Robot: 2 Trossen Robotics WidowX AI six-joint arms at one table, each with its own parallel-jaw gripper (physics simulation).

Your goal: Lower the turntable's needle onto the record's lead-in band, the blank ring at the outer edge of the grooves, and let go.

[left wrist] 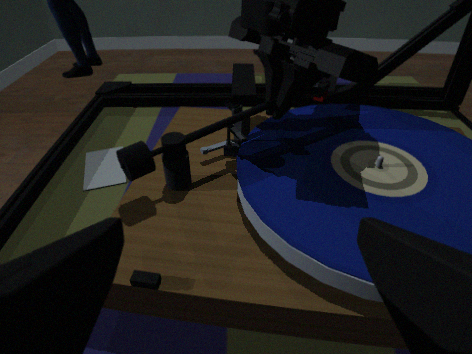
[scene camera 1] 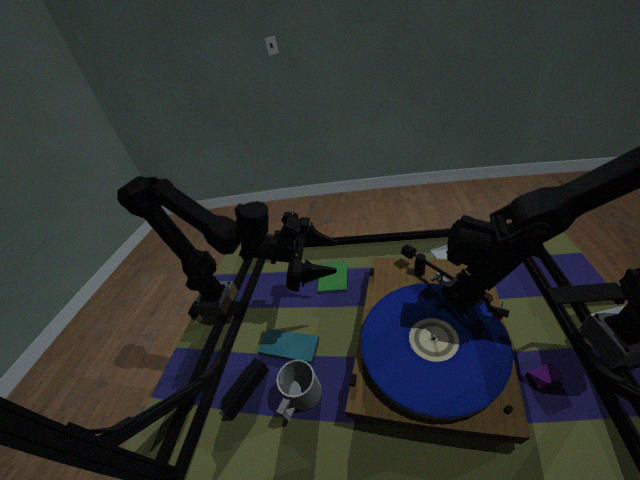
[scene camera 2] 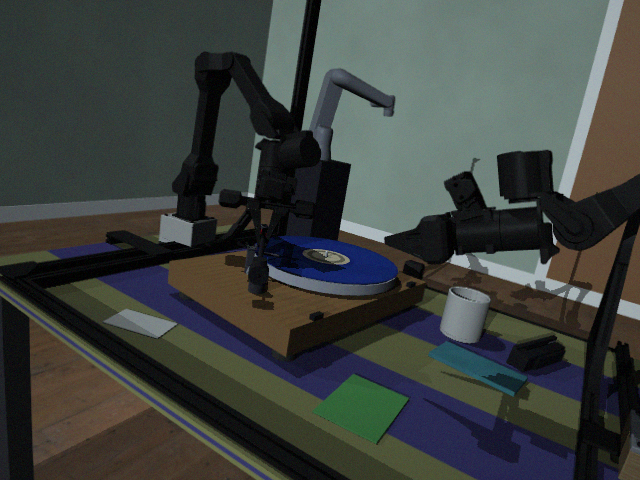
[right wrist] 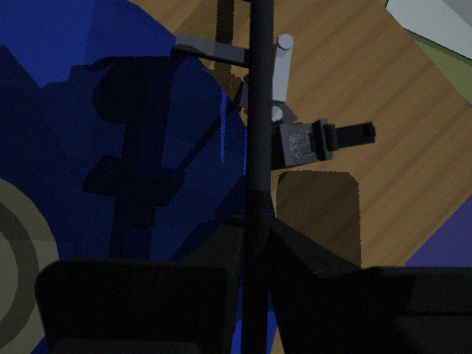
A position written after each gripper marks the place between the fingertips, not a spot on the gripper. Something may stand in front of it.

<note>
The left gripper point(scene camera 2: 395, 237) is open and holds nothing. Also in view: a white mug point(scene camera 2: 465, 312). The table carries a black block point(scene camera 2: 539, 353). Further things: the right gripper point(scene camera 2: 261, 247), a blue record point(scene camera 1: 468, 365) and a black tonearm point(right wrist: 260, 78).
The blue record shows as well in the left wrist view point(left wrist: 310, 177), in scene camera 2 point(scene camera 2: 304, 256) and in the right wrist view point(right wrist: 124, 148). The black block shows as well in scene camera 1 point(scene camera 1: 233, 401). The left gripper is seen too in the left wrist view point(left wrist: 243, 230) and in scene camera 1 point(scene camera 1: 337, 256). The left wrist view misses the white mug: it is out of frame. The right wrist view does not show the white mug: it is out of frame.
</note>
